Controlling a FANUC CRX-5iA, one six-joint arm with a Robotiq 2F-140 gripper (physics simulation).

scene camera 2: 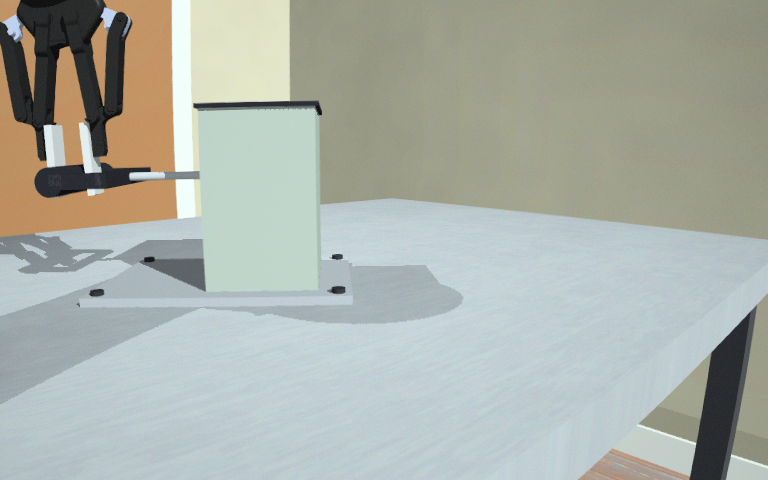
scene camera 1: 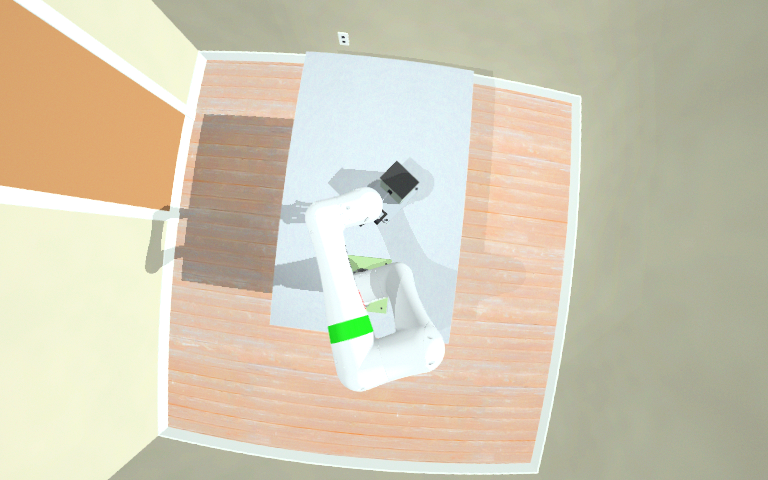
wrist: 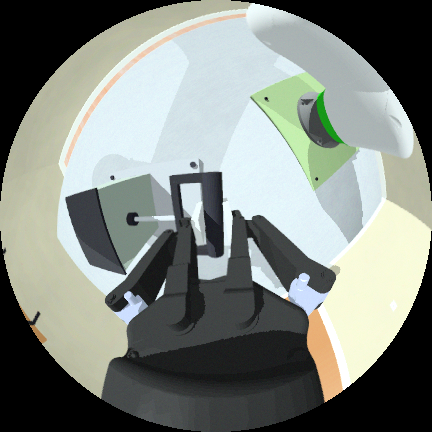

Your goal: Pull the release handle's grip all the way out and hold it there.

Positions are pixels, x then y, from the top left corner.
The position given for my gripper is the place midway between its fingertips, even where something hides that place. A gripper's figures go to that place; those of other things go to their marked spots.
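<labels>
My gripper [wrist: 213, 209] is 0.21 m from the lens, and then there's a bolted base plate [wrist: 159, 172] that's 0.31 m from the lens.
</labels>
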